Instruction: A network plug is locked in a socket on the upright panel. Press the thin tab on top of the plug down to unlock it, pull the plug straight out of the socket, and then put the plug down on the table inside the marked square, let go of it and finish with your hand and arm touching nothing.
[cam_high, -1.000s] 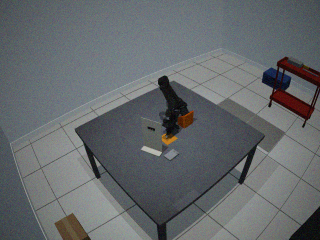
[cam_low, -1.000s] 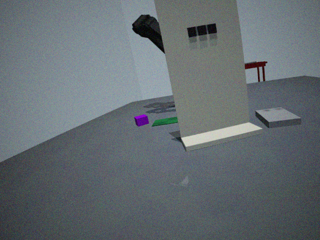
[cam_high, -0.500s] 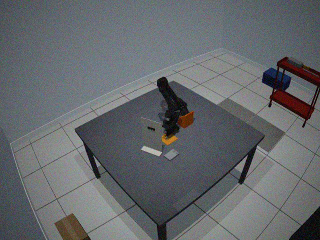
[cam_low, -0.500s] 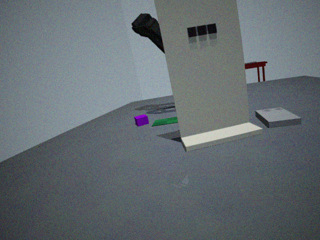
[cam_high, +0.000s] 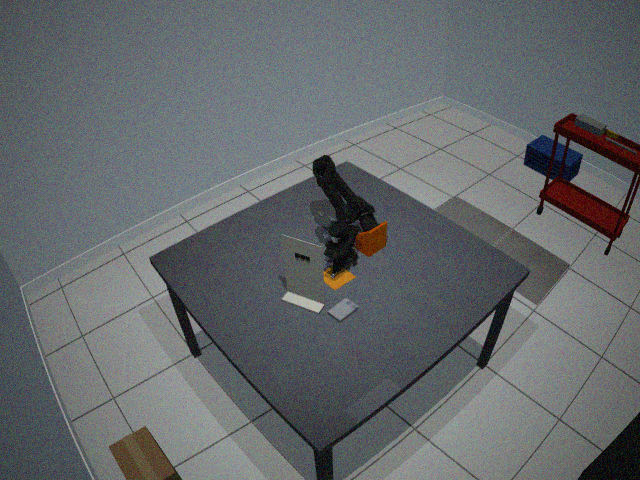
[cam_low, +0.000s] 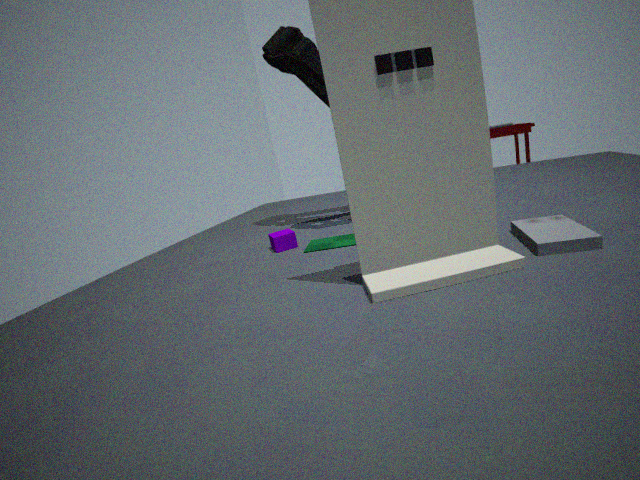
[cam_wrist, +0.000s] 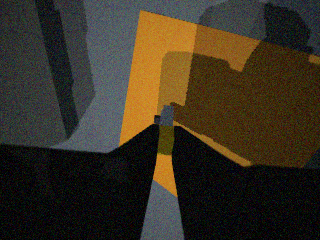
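Right now the yellow plug is right at my gripper tip. Round my gripper tip: flat grey box 9 cm ahead, 18 cm to the left, 1 cm below; then orange marked square 1 cm behind, 2 cm below; then green patch 3 cm ahead, 14 cm to the right, 2 cm below.
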